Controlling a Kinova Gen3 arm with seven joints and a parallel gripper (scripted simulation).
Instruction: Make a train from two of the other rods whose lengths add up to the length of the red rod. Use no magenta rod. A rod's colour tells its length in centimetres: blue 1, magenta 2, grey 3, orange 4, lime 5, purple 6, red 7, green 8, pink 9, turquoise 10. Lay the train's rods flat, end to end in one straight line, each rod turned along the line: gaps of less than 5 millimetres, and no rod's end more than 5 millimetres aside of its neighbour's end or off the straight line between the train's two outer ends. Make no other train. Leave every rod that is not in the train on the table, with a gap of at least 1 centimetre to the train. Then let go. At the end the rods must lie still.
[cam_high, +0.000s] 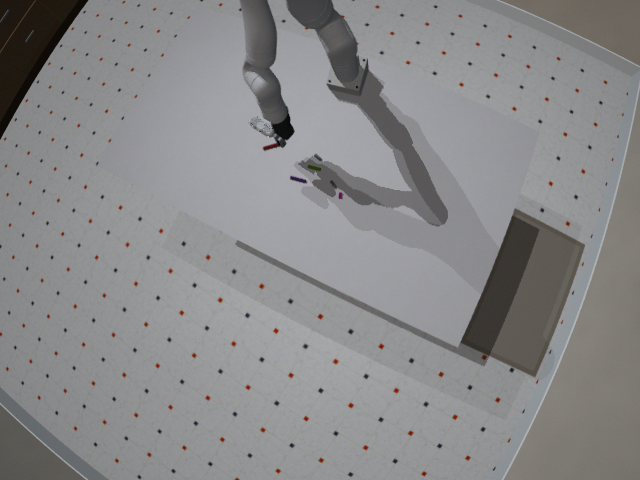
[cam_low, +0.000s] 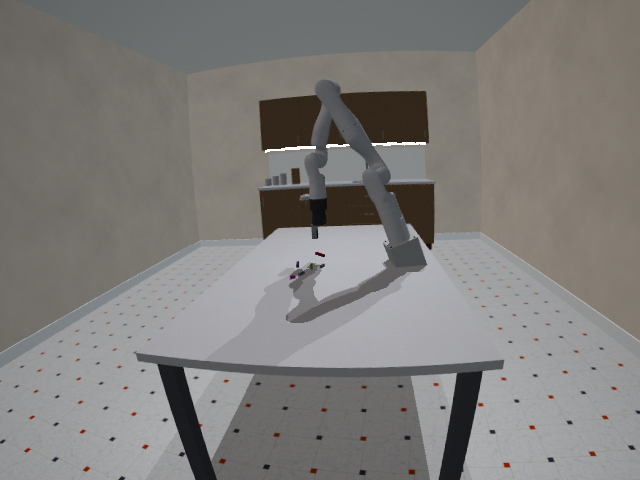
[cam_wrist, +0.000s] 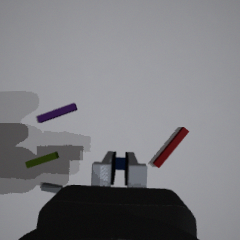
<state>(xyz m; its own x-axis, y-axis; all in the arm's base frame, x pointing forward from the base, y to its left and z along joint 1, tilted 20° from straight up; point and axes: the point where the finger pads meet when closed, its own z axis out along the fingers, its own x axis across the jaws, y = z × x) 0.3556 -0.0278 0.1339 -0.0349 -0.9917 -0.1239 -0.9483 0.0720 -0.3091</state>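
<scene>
The red rod is 7 cm to the right of my hand and 11 cm below it. Round my hand: purple rod (6 cm ahead, 10 cm to the left, 11 cm below); then lime rod (2 cm behind, 12 cm to the left, 11 cm below); then blue rod (1 cm below).
</scene>
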